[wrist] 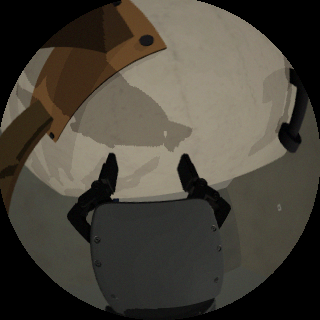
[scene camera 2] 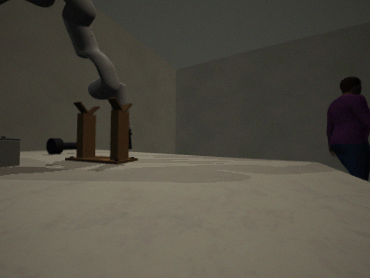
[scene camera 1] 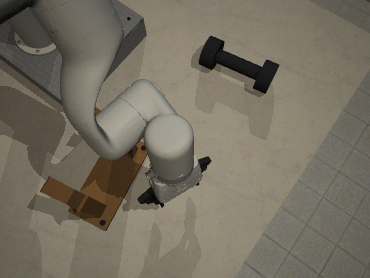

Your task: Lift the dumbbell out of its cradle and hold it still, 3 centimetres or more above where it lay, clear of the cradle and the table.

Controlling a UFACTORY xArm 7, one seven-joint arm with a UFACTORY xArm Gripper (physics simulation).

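Pixels of known places: gripper, fingertip midpoint: (wrist: pixel 148 160) (scene camera 1: pixel 177 190); arm's base, origin of the base link: (scene camera 1: pixel 41 34).
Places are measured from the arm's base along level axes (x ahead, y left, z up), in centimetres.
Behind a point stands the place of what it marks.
The black dumbbell (scene camera 1: pixel 239 65) {x 47.2, y 16.6, z -2.6 cm} (scene camera 2: pixel 54 146) {x 37.4, y 14.8, z -4.1 cm} (wrist: pixel 300 107) lies out of the cradle, on the table to the upper right in scene camera 1; it shows at the far right edge of the wrist view. The brown wooden cradle (scene camera 1: pixel 116 182) {x 34.6, y -22.4, z -7.2 cm} (scene camera 2: pixel 119 135) {x 31.3, y -31.2, z 0.5 cm} (wrist: pixel 75 75) {x 34.5, y -20.0, z -7.2 cm} stands upright with its V-shaped rests empty. My gripper (scene camera 1: pixel 176 180) {x 48.3, y -17.6, z -5.0 cm} (wrist: pixel 148 160) {x 48.3, y -17.6, z -5.0 cm} is open with its two fingers spread, and nothing is between them. It hangs beside the cradle, apart from the dumbbell. In scene camera 2 the gripper is mostly hidden behind the cradle.
The grey robot base plate (scene camera 1: pixel 131 31) {x 18.9, y 11.8, z -1.1 cm} (scene camera 2: pixel 9 152) {x 13.4, y -12.4, z -4.4 cm} is near the arm's foot. The arm (scene camera 1: pixel 135 112) {x 40.6, y -14.1, z 23.8 cm} (scene camera 2: pixel 102 70) {x 33.6, y -20.2, z 24.1 cm} reaches over part of the cradle. The table's edge borders a tiled floor (scene camera 1: pixel 320 190) at the right. A person in purple (scene camera 2: pixel 348 120) stands beyond the table.
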